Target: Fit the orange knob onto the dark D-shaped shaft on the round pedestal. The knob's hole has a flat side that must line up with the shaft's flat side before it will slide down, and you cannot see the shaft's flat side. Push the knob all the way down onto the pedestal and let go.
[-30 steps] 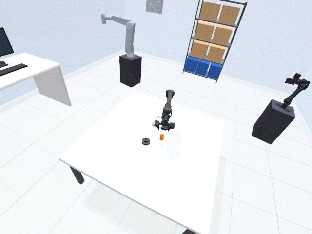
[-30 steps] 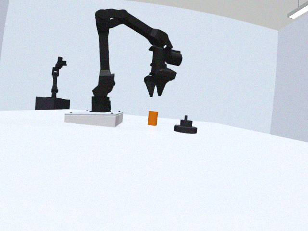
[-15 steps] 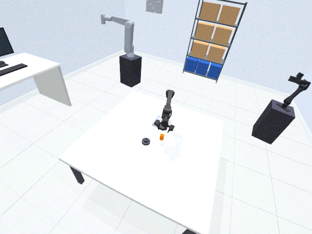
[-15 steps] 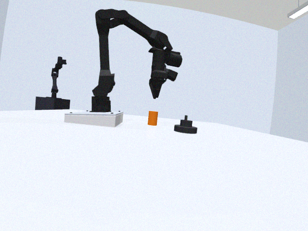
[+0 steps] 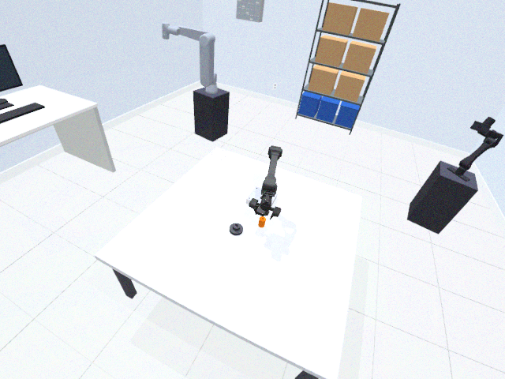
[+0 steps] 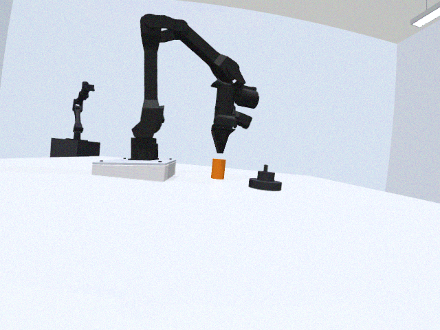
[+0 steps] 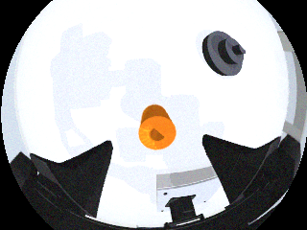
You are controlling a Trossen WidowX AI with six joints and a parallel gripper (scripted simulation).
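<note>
Right now the orange knob is 5 cm below my gripper tip. Round my gripper tip: round dark pedestal: 13 cm ahead, 10 cm to the right, 5 cm below.
</note>
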